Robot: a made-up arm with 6 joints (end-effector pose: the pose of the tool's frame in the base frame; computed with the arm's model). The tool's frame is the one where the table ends. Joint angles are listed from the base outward.
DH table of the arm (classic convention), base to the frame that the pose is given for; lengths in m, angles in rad. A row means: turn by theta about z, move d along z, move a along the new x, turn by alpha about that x. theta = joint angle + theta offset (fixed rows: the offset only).
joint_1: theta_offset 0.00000  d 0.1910  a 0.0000  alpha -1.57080
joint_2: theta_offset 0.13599  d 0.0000  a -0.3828  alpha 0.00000
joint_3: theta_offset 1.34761  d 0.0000  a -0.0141  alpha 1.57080
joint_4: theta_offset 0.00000  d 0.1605  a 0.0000  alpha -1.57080
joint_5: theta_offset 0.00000  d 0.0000  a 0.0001  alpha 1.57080
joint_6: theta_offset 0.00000  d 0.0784  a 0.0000  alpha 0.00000
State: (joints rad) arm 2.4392 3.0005 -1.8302 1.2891 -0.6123 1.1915
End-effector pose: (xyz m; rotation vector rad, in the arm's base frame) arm -0.3626 0.3635 0.0069 -0.2675 -2.7266 -1.2509
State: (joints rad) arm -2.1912 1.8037 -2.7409 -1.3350 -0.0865 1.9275
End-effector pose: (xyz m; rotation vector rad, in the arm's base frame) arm -0.1393 -0.2061 0.7601 0.5577 0.1932 -1.5345
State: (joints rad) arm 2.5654 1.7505 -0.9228 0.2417 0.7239 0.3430
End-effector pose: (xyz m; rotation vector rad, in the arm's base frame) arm -0.2215 0.1291 0.3802 2.5466 -1.5476 -0.1865
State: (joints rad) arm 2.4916 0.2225 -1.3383 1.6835 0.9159 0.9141
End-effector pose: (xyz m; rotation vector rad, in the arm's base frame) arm 0.2040 -0.2328 0.5271 0.9181 -0.2977 -0.9380
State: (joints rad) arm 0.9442 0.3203 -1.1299 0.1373 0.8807 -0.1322
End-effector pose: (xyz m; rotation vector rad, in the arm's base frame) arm -0.1102 -0.1381 0.4954 -0.8366 1.3697 0.7879
